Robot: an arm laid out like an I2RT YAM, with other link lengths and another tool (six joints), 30 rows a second.
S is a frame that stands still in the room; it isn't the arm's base.
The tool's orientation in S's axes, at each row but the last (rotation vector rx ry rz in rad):
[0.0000 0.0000 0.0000]
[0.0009 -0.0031 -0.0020]
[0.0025 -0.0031 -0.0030]
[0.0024 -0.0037 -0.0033]
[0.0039 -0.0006 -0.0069]
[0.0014 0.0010 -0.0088]
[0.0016 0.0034 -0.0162]
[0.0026 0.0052 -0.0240]
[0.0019 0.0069 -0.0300]
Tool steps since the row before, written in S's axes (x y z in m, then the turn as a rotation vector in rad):
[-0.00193 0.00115 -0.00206 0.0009 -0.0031 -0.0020]
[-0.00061 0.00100 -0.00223 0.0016 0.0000 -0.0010]
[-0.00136 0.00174 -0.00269 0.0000 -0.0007 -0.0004]
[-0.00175 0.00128 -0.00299 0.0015 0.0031 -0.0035]
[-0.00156 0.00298 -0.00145 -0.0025 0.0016 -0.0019]
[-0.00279 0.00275 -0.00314 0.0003 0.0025 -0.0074]
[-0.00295 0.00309 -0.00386 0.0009 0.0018 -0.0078]
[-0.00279 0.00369 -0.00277 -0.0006 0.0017 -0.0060]
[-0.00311 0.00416 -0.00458 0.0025 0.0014 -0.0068]
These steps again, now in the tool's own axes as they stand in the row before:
[-0.00193 0.00115 -0.00206 0.0009 -0.0031 -0.0020]
[-0.00062 0.00100 -0.00223 0.0016 0.0000 -0.0010]
[-0.00137 0.00173 -0.00269 0.0000 -0.0007 -0.0004]
[-0.00177 0.00127 -0.00299 0.0015 0.0031 -0.0035]
[-0.00158 0.00296 -0.00146 -0.0025 0.0016 -0.0019]
[-0.00281 0.00272 -0.00315 0.0003 0.0025 -0.0074]
[-0.00299 0.00304 -0.00387 0.0009 0.0018 -0.0078]
[-0.00286 0.00361 -0.00279 -0.0006 0.0017 -0.0060]
[-0.00320 0.00406 -0.00461 0.0025 0.0015 -0.0068]

